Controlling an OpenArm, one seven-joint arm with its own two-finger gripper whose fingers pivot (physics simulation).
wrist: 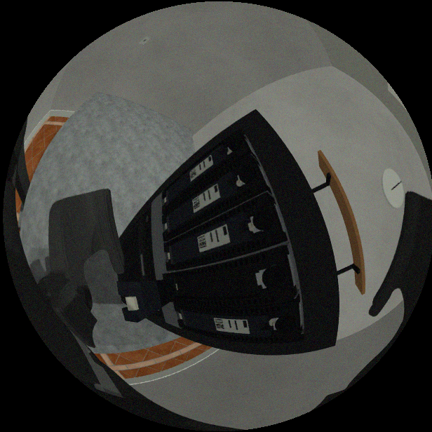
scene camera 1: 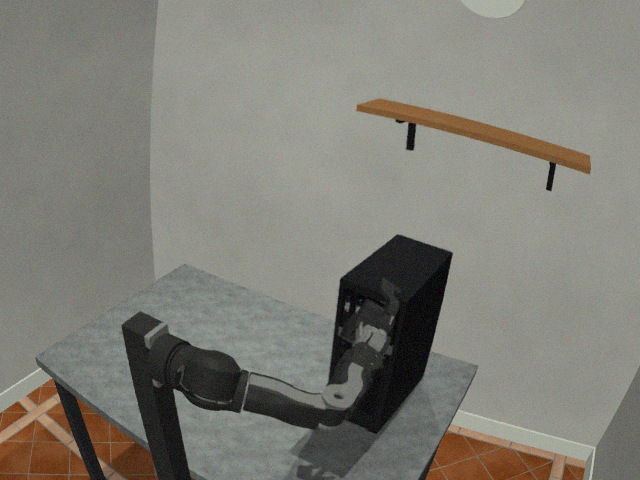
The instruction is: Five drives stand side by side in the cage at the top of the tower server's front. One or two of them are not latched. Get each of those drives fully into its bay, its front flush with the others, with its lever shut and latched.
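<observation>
The black tower server (scene camera 1: 426, 310) (wrist: 312, 265) stands on the table, its front cage toward my gripper (scene camera 1: 368, 316) (wrist: 232, 254). In the wrist view the five drives run from top to bottom: first (wrist: 200, 169), second (wrist: 206, 198), third (wrist: 213, 238), fourth (wrist: 225, 286) and fifth (wrist: 231, 325). The fourth drive's lever (wrist: 147, 295) stands swung out toward the camera, its pale-tipped end near the left-hand finger. The other four show labelled levers lying along their fronts. Whether the fourth drive's front is flush I cannot tell. My gripper is open, its fingers wide apart before the cage, holding nothing.
The grey table (scene camera 1: 232, 310) (wrist: 135, 135) carries the tower. The arm reaches in from a dark post (scene camera 1: 155, 403) at the table's near side and hides much of the tower's front in the scene view. A wooden shelf (scene camera 1: 480, 131) (wrist: 347, 220) hangs on the wall behind.
</observation>
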